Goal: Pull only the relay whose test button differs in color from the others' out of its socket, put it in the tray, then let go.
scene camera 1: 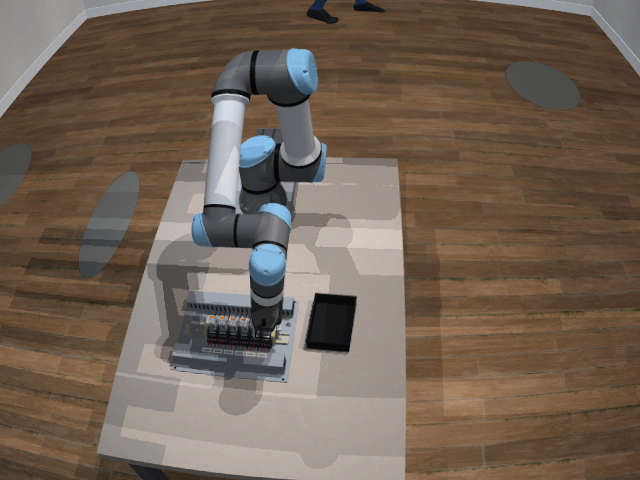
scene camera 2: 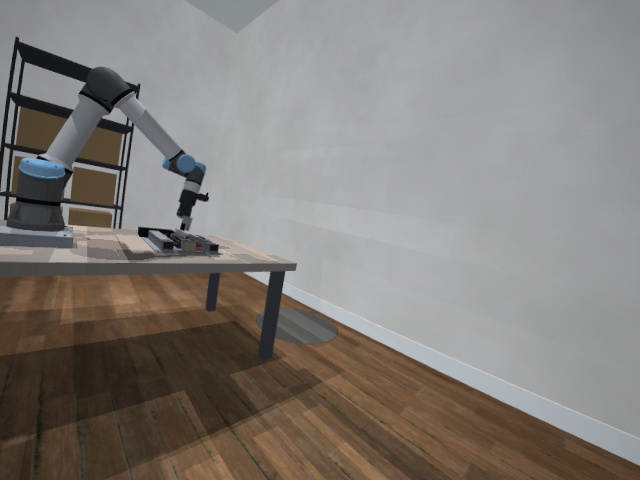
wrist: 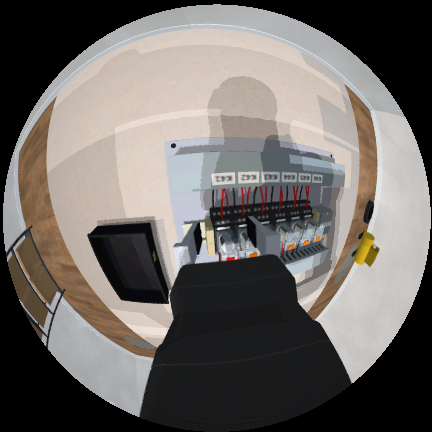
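Seen in the pictures: gripper, fingertip midpoint: point(scene camera 1: 265, 334) point(scene camera 2: 184, 230) point(wrist: 223, 228); arm's base, link origin: point(scene camera 1: 263, 202) point(scene camera 2: 36, 227).
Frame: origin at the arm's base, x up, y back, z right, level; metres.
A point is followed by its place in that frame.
Note:
The relay with the red test button point(wrist: 229, 243) {z -0.090, x 0.028, y -0.504 m} sits in its socket at the K41 end of the row, by the end bracket. The other relays point(wrist: 298, 234) point(scene camera 1: 232, 326) have orange buttons; one is partly hidden behind a finger. My gripper point(wrist: 223, 228) {z -0.095, x 0.024, y -0.521 m} point(scene camera 1: 266, 334) {z -0.095, x 0.024, y -0.521 m} point(scene camera 2: 185, 226) {z -0.095, x 0.024, y -0.521 m} is open and empty, low over the K41 end of the row. In the wrist view the red-button relay and its orange-button neighbour point(wrist: 247, 241) {z -0.068, x 0.029, y -0.503 m} show between the fingers. Whether the fingertips touch anything cannot be told. The black tray point(scene camera 1: 327, 347) {z -0.249, x -0.026, y -0.515 m} point(wrist: 161, 276) {z -0.200, x -0.026, y -0.409 m} point(scene camera 2: 149, 231) lies beside the panel and looks empty.
The relays stand on a grey panel point(scene camera 1: 292, 356) {z -0.156, x -0.036, y -0.544 m} point(wrist: 172, 155) with a slotted wire duct point(scene camera 1: 232, 304) {z 0.016, x 0.004, y -0.415 m} on the robot side and a closed duct point(scene camera 1: 227, 360) {z -0.003, x 0.004, y -0.599 m} point(wrist: 192, 172) {z -0.123, x 0.004, y -0.581 m} beyond the labels. Red and black wires point(wrist: 262, 197) {z -0.031, x -0.015, y -0.540 m} run into the sockets.

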